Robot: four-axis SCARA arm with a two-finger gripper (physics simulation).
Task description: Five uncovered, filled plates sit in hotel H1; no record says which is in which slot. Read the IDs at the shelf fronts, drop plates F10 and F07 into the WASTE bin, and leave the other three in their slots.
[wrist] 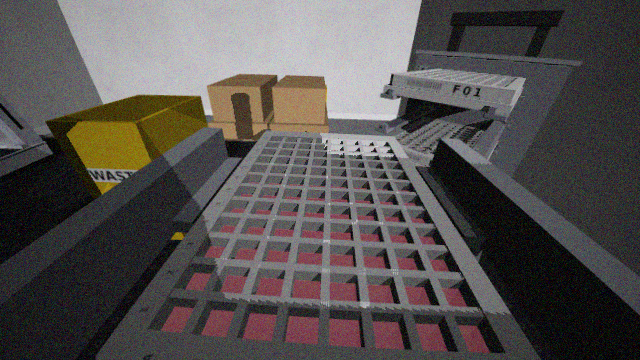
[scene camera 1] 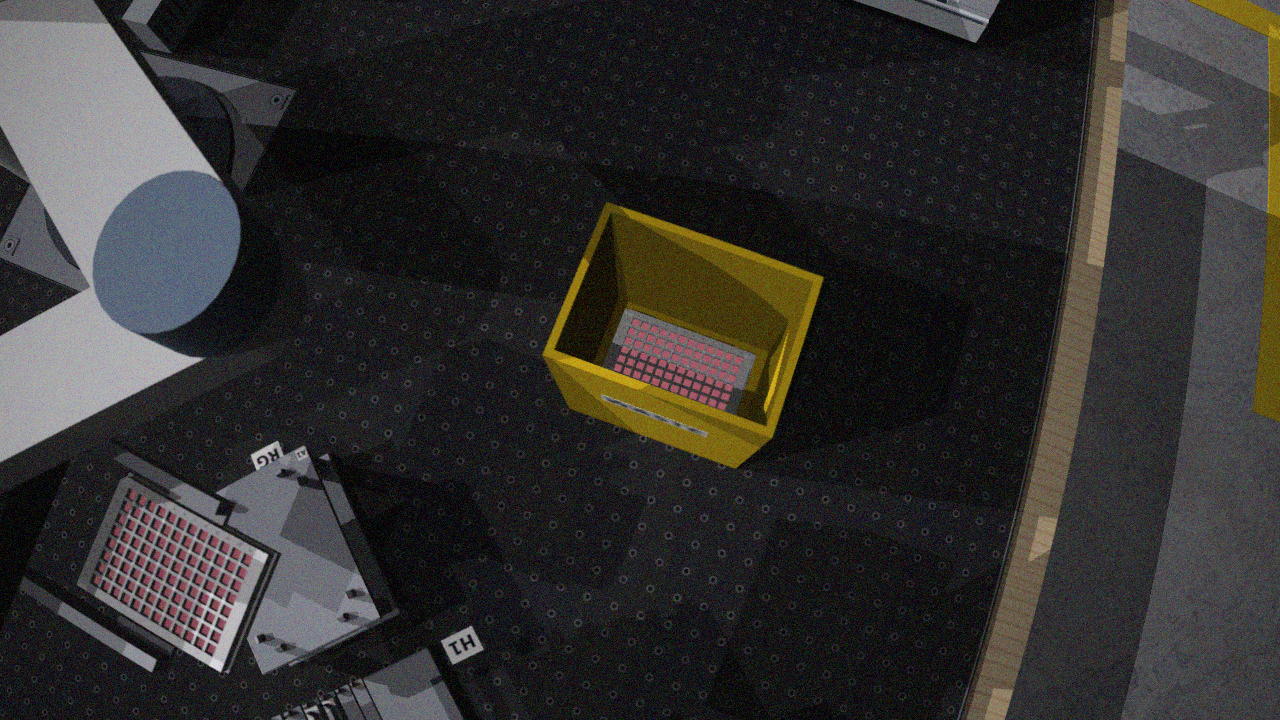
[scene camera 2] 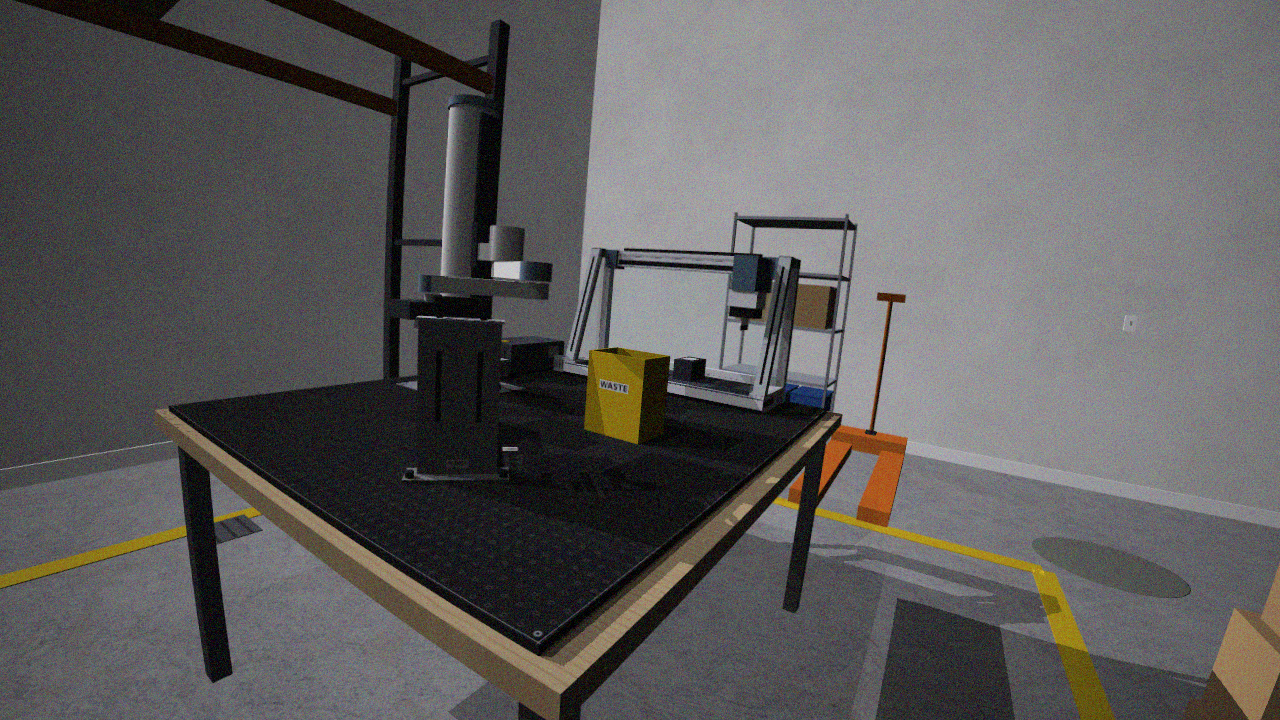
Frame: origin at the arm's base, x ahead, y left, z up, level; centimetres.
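Seen in the pictures: gripper, fingertip midpoint: [wrist: 329, 152] [scene camera 1: 193, 587].
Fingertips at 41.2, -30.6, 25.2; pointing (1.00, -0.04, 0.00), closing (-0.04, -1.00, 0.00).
A point is followed by its place in that frame, as x, y, z.
My gripper [scene camera 1: 176, 573] @[41.2, -30.6, 25.2] [wrist: 329, 152] @[41.2, -30.6, 25.2] is shut on a filled plate [scene camera 1: 161, 559] @[38.0, -30.1, 24.7] [wrist: 327, 227] @[36.6, -30.4, 24.7] with pink wells. It holds the plate level; the plate's ID front does not show. In scene camera 1 the plate is up and left of hotel H1 [scene camera 1: 402, 689] @[51.1, -37.5, 2.1], overlapping the RG stand from above. The yellow WASTE bin [scene camera 1: 666, 429] @[65.6, -8.5, 9.5] [scene camera 2: 613, 407] @[64.9, -8.5, 8.6] [wrist: 112, 145] @[56.6, -4.0, 18.3] is apart from the gripper, on the left in the wrist view. A pink-welled plate [scene camera 1: 684, 344] @[64.6, 0.3, 3.3] lies inside it. In the wrist view, plate F01 [wrist: 457, 90] @[46.9, -39.3, 27.4] sits in a hotel at the right, with another plate [wrist: 440, 137] @[52.2, -42.5, 22.1] partly visible below.
The grey RG stand [scene camera 1: 308, 555] @[40.5, -28.7, 7.3] with small pegs is beside H1's white label [scene camera 1: 461, 643] @[54.6, -31.7, 1.3]. The arm's link [scene camera 1: 98, 116] @[34.1, -8.1, 41.3] is at the upper left. A gantry machine [scene camera 2: 783, 340] @[85.0, 60.1, 23.9] stands behind the bin. The table's wooden edge [scene camera 1: 1065, 358] @[102.2, 12.8, 0.0] runs along the right.
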